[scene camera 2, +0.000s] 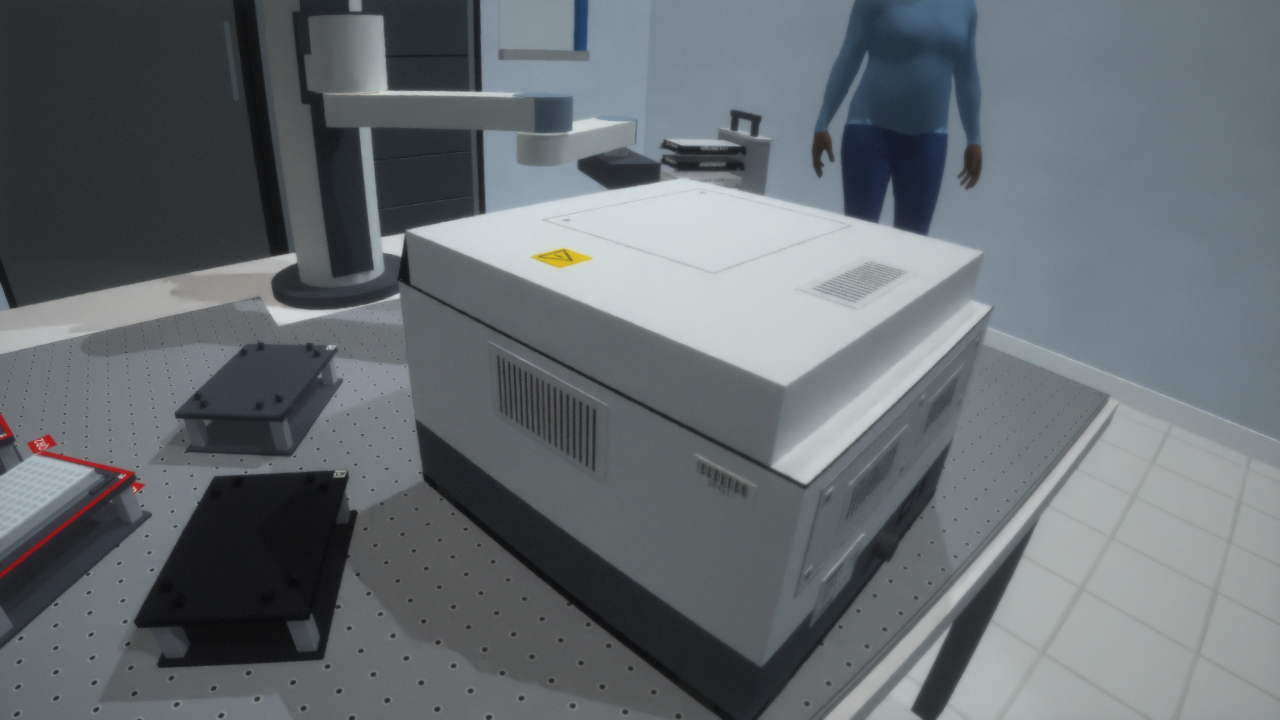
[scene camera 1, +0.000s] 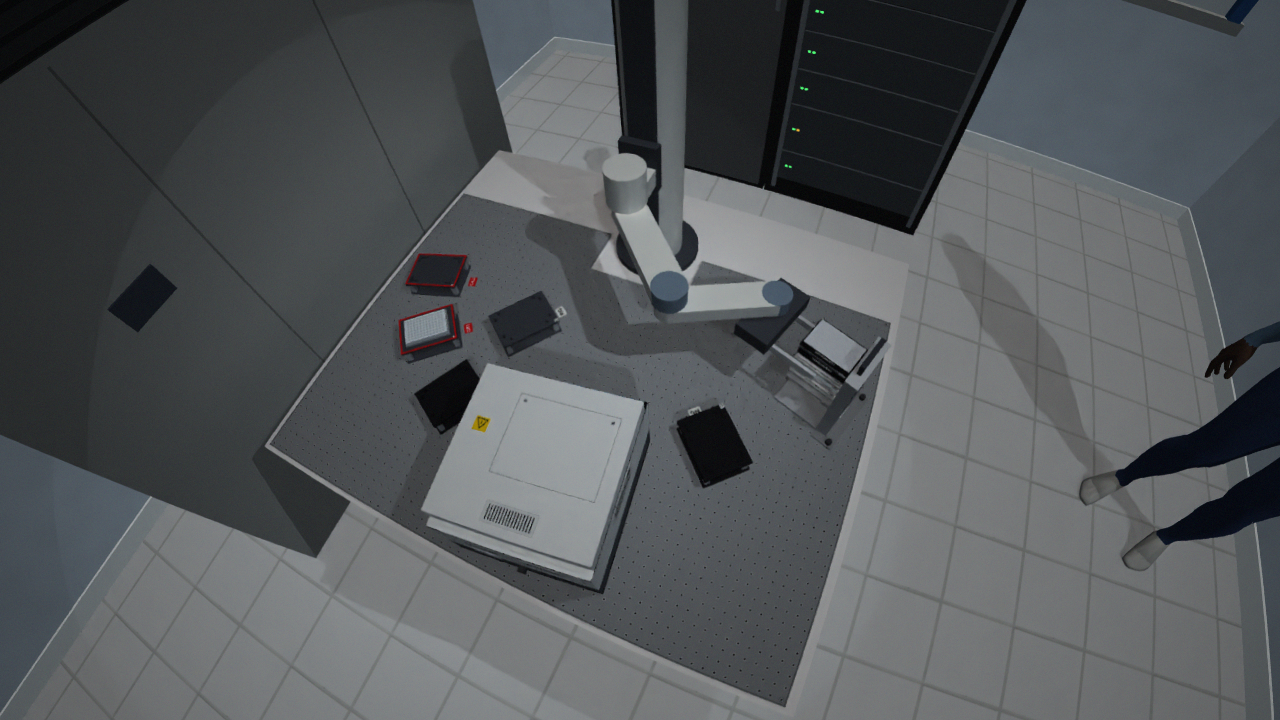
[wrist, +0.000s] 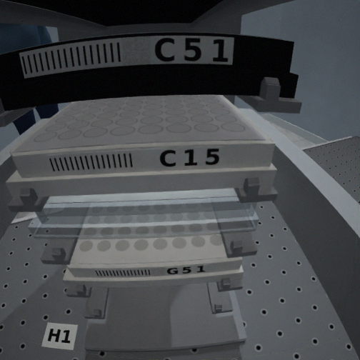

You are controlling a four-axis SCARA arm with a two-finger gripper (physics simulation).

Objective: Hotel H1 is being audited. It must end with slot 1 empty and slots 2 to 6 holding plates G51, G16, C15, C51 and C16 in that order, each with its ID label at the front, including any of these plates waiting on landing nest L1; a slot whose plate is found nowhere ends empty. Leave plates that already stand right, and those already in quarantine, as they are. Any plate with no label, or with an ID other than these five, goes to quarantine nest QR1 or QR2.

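Where they show: arm's base, origin of its link: (scene camera 2: pixel 344 283).
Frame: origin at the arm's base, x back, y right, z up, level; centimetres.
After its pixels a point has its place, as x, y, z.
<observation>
My gripper (scene camera 1: pixel 799 330) (scene camera 2: pixel 658 162) is at the upper front of hotel H1 (scene camera 1: pixel 837 409) @[-41.8, -61.6, 15.5] (wrist: pixel 330 200), shut on the top plate (scene camera 1: pixel 833 345) @[-32.7, -55.6, 25.3] (scene camera 2: pixel 702 145) @[-34.7, -53.4, 25.2], which is dark-sided with a pale top. Its fingers are hidden and its ID cannot be read. Below it, in the wrist view, stand black plate C51 (wrist: pixel 150 82), white plate C15 (wrist: pixel 145 160), a clear plate (wrist: pixel 145 227) with no label visible at its front, and white plate G51 (wrist: pixel 155 272). The lowest slot, under G51, is empty.
A red-rimmed nest (scene camera 1: pixel 401 345) @[-63.0, 49.5, 6.2] bears a white plate (scene camera 1: pixel 428 328) @[-55.9, 44.1, 7.7]; another red-rimmed nest (scene camera 1: pixel 436 269) @[-36.6, 56.0, 6.2] stands behind it. Dark nests (scene camera 1: pixel 524 322) @[-43.3, 20.3, 6.3] (scene camera 1: pixel 445 395) @[-70.6, 28.5, 6.3] stand nearby. Another black nest (scene camera 1: pixel 713 444) @[-56.4, -37.9, 6.2] stands between the large white instrument (scene camera 1: pixel 546 456) @[-79.3, -10.8, 26.7] and the hotel. A person's legs (scene camera 1: pixel 1199 438) show at right.
</observation>
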